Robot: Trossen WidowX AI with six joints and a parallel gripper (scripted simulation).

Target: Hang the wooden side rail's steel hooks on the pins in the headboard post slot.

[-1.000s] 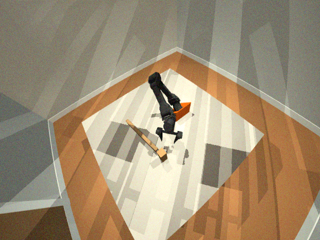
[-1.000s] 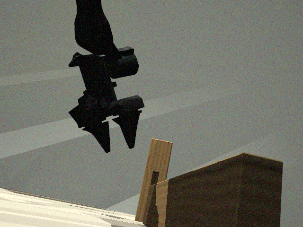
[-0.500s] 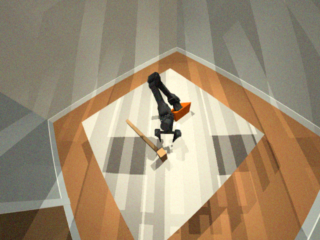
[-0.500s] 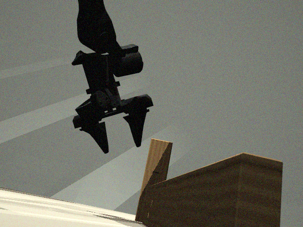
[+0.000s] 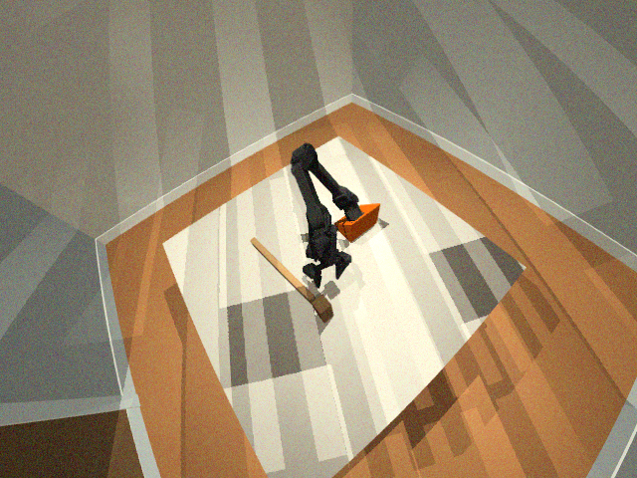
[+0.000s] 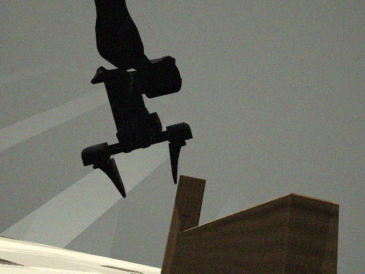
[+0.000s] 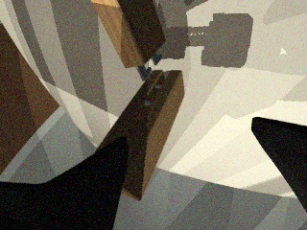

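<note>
Now: the headboard post 70 mm ahead of my gripper tip, 50 mm to the left of it and 50 mm below it.
</note>
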